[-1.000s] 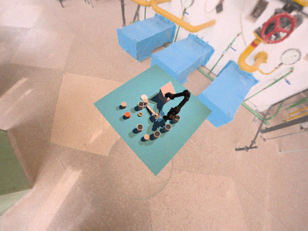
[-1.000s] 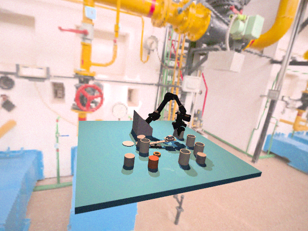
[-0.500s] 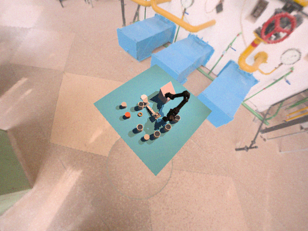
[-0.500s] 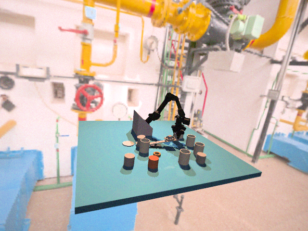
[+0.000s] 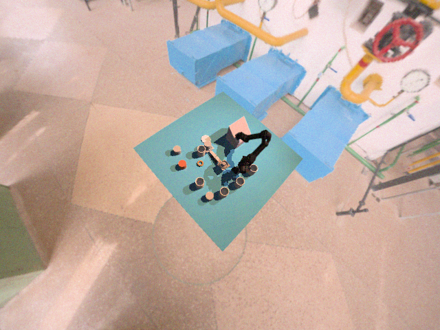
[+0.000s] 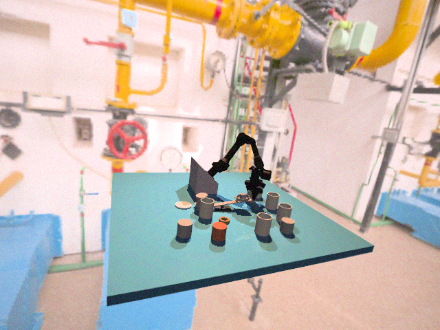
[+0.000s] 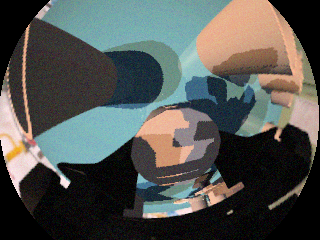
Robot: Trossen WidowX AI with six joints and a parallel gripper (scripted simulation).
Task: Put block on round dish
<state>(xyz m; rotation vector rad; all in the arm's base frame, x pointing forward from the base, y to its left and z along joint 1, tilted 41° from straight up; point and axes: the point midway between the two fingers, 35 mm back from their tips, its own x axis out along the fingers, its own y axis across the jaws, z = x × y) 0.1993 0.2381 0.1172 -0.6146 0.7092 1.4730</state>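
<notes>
Right now my gripper tip is 11 cm short of the block, 12 cm to the left of it and 6 cm below it. Also, from my gripper tip: flat round dish (4 cm ahead, 48 cm to the right, 2 cm below); then balance (10 cm ahead, 24 cm to the right, 1 cm above); then orange ring (25 cm ahead, 29 cm to the right, 2 cm below).
</notes>
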